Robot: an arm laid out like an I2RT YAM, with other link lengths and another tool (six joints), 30 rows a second.
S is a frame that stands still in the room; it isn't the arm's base.
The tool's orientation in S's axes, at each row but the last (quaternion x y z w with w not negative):
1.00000, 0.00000, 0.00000, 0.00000
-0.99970, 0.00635, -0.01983, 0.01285
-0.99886, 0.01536, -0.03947, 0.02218
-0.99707, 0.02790, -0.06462, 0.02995
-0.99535, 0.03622, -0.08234, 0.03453
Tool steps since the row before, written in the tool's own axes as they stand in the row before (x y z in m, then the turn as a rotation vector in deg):
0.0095, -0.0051, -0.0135, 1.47, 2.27, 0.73
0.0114, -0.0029, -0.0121, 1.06, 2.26, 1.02
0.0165, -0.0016, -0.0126, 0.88, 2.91, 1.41
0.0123, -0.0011, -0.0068, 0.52, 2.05, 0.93
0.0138, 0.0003, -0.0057, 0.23, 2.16, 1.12
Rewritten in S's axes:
0.0095, 0.0051, 0.0135, 1.47, -2.27, -0.73
0.0109, 0.0024, 0.0126, 1.07, -2.25, -1.04
0.0155, 0.0005, 0.0139, 0.90, -2.87, -1.47
0.0113, 0.0000, 0.0084, 0.53, -2.02, -0.98
0.0126, -0.0017, 0.0078, 0.27, -2.10, -1.23

